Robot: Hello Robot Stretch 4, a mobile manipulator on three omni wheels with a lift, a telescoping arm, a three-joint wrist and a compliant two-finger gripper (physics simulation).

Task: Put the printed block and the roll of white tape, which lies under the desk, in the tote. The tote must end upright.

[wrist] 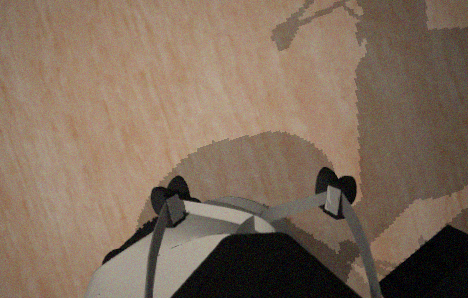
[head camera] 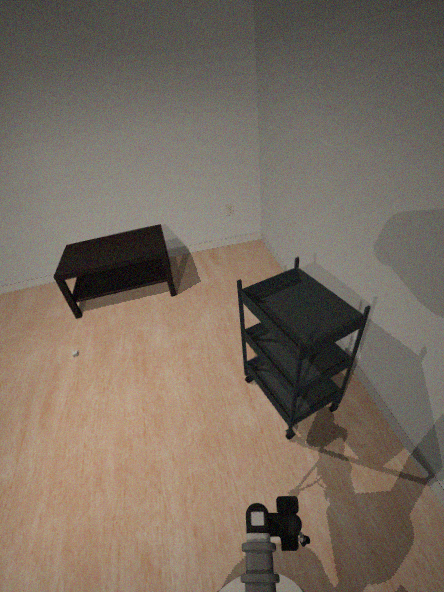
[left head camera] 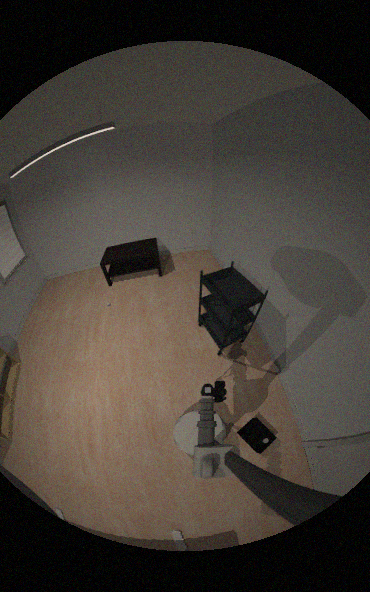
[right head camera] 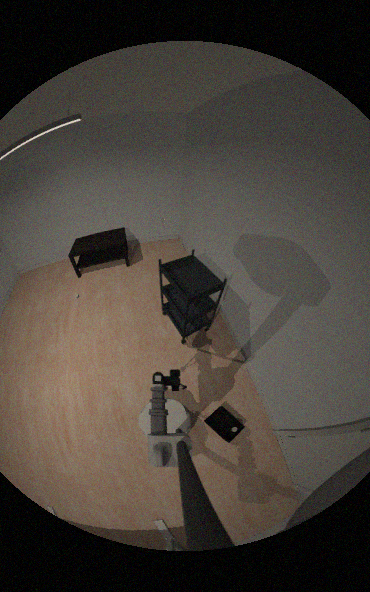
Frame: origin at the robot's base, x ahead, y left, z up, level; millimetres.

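Seen in the pictures: gripper, fingertip midpoint: (wrist: pixel 251 188) (left head camera: pixel 213 398).
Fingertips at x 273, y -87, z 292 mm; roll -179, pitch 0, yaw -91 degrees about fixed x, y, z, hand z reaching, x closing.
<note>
Offsets run from my fingertips to a thing's top centre. "pt": to the spot under its first point.
The black tote {dx -354, dy -417, dz -220 mm} (left head camera: pixel 252 431) (right head camera: pixel 219 421) stands upright on the floor to the right of the robot's base. A corner of the tote (wrist: pixel 435 265) shows at the lower right of the wrist view. A round white thing {dx -428, dy -516, dz -293 mm} (left head camera: pixel 265 440) (right head camera: pixel 234 429), like a roll of tape, lies inside it. A small whitish block-like thing {dx +1153, dy +1385, dz -291 mm} (head camera: pixel 75 353) (left head camera: pixel 109 304) (right head camera: pixel 77 296) lies on the floor in front of the low dark table; its print is too small to tell. My gripper (wrist: pixel 251 188) points down over bare floor beside the tote, fingers apart and empty.
A low dark table (head camera: pixel 115 250) (left head camera: pixel 132 251) (right head camera: pixel 100 242) with a lower shelf stands by the far wall. A dark three-tier cart {pt dx +791, dy -196, dz +342 mm} (head camera: pixel 310 310) (left head camera: pixel 235 287) (right head camera: pixel 194 275) stands by the right wall. A wooden shelf unit (left head camera: pixel 9 395) shows at the left edge.
</note>
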